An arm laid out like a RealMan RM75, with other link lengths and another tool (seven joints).
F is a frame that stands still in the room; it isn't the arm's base.
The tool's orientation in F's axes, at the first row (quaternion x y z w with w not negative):
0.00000 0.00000 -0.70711 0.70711
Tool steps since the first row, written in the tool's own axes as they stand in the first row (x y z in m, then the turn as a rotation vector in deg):
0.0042 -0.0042 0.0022 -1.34 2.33 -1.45
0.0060 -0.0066 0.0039 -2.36 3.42 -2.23
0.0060 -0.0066 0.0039 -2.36 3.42 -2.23
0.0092 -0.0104 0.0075 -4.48 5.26 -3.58
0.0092 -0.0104 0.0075 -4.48 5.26 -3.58
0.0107 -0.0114 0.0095 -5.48 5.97 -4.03
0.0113 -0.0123 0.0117 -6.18 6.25 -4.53
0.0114 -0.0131 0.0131 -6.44 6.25 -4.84
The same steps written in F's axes. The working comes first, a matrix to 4 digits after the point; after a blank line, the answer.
The tool's axes in the first row as the columns of a matrix, in F's axes (used below as rounded here):
0.0000 1.0000 0.0000
-1.0000 0.0000 0.0000
0.0000 0.0000 1.0000

-0.0042 -0.0042 0.0022 2.33 1.34 -1.45
-0.0066 -0.0060 0.0039 3.42 2.36 -2.23
-0.0066 -0.0060 0.0039 3.42 2.36 -2.23
-0.0104 -0.0092 0.0075 5.26 4.48 -3.58
-0.0104 -0.0092 0.0075 5.26 4.48 -3.58
-0.0114 -0.0107 0.0095 5.97 5.48 -4.03
-0.0123 -0.0113 0.0117 6.25 6.18 -4.53
-0.0131 -0.0114 0.0131 6.25 6.44 -4.84

